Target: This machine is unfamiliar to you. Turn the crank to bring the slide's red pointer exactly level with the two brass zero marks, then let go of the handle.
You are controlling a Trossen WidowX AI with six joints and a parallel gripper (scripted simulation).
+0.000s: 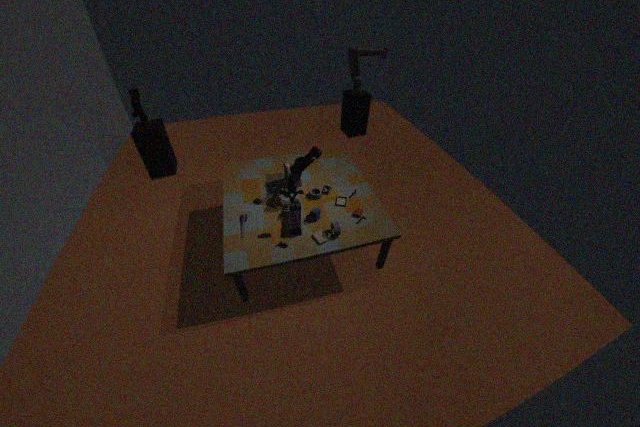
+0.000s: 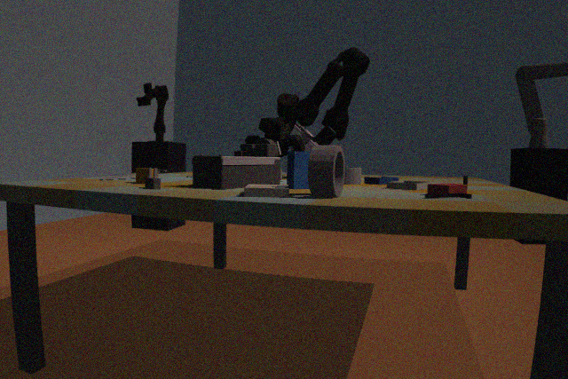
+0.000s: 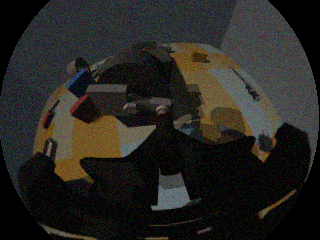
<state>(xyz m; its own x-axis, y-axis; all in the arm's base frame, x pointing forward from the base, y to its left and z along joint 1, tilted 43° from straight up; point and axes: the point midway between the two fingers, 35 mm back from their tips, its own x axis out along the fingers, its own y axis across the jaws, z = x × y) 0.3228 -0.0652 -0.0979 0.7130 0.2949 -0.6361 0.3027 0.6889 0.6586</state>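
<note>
The red pointer is 14 cm ahead of my gripper tip, 2 cm to the right of it and 3 cm above it. The rest, counted from my gripper tip: blue block: 18 cm ahead, 14 cm to the left, 1 cm below; then yellow block: 22 cm ahead, 26 cm to the right, 3 cm below; then dark crank handle: 2 cm behind, 1 cm to the left, 3 cm above.
</note>
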